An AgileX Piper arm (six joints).
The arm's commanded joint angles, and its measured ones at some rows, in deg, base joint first. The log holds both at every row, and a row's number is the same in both.
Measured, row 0: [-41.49, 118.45, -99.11, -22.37, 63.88, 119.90]
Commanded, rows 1 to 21: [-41.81, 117.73, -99.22, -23.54, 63.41, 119.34]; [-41.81, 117.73, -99.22, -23.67, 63.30, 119.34]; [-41.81, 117.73, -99.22, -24.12, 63.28, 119.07]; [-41.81, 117.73, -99.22, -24.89, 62.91, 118.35]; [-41.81, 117.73, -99.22, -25.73, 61.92, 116.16]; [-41.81, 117.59, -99.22, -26.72, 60.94, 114.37]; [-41.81, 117.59, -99.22, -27.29, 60.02, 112.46]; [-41.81, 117.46, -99.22, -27.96, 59.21, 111.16]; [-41.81, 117.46, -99.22, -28.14, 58.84, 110.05]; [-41.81, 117.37, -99.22, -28.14, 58.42, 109.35]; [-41.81, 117.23, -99.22, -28.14, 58.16, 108.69]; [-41.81, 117.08, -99.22, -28.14, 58.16, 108.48]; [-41.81, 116.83, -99.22, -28.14, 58.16, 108.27]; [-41.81, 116.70, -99.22, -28.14, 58.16, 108.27]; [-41.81, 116.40, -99.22, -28.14, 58.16, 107.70]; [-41.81, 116.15, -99.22, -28.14, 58.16, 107.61]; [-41.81, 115.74, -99.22, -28.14, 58.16, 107.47]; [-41.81, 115.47, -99.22, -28.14, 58.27, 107.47]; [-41.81, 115.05, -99.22, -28.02, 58.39, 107.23]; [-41.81, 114.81, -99.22, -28.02, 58.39, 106.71]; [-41.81, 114.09, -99.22, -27.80, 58.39, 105.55]
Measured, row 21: [-41.49, 116.25, -99.11, -27.14, 57.93, 108.12]
